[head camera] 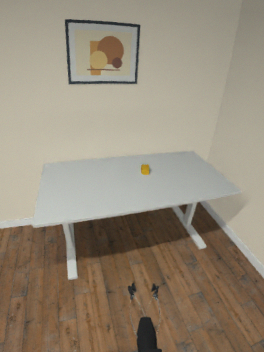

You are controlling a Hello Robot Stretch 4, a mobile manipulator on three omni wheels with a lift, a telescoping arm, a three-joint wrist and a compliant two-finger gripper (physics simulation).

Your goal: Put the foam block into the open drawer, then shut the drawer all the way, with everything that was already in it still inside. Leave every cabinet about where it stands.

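Frame: origin at the robot's base, x up, y back, z right, level; metres.
Seen in the pictures: hand, its tool point: (143, 287).
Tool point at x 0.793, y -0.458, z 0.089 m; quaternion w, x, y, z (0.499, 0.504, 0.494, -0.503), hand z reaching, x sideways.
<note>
A point is followed by its place in that frame.
A small yellow-orange block (145, 169) @[x 0.738, y -1.459, z 0.178 m], which looks like the foam block, sits on the white table (90, 192) @[x 0.692, y -1.188, z -0.229 m], a little right of the middle of its top. My gripper (143, 290) @[x 0.793, y -0.458, z 0.089 m] is open, its two dark fingertips apart with floor showing between them. It is in front of the table, low in the view, and well apart from the block. The open drawer and the cabinets do not show in this view.
The table stands near the back wall, with a white leg (71, 252) @[x 0.008, y -1.165, z -0.457 m] at the left and another leg (190, 215) @[x 0.156, y -1.538, z 0.712 m] at the right. A framed picture (103, 77) @[x 1.405, y -1.725, z -0.183 m] hangs above it. The side wall (240, 125) @[x 1.082, y -1.753, z 1.074 m] rises at the right. Wooden floor (200, 310) @[x -0.028, y -0.660, z 0.617 m] lies in front.
</note>
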